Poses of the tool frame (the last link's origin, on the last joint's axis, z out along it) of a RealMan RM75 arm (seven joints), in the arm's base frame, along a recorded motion.
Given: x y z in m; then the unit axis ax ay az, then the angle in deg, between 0 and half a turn.
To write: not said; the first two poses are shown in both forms.
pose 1, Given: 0.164 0.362 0.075 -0.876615 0.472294 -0.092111 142.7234
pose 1, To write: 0.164 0.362 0.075 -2.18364 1.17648 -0.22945
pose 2, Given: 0.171 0.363 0.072 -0.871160 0.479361 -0.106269 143.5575
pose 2, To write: 0.171 0.363 0.072 -2.18274 1.20106 -0.26626
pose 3, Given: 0.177 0.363 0.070 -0.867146 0.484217 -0.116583 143.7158
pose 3, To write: 0.177 0.363 0.070 -2.17507 1.21457 -0.29243
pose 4, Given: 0.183 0.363 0.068 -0.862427 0.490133 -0.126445 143.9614
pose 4, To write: 0.183 0.363 0.068 -2.16694 1.23151 -0.31771
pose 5, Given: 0.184 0.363 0.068 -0.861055 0.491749 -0.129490 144.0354
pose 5, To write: 0.184 0.363 0.068 -2.16460 1.23620 -0.32552
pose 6, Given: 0.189 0.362 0.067 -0.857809 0.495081 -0.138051 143.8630
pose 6, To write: 0.189 0.362 0.067 -2.15386 1.24309 -0.34663
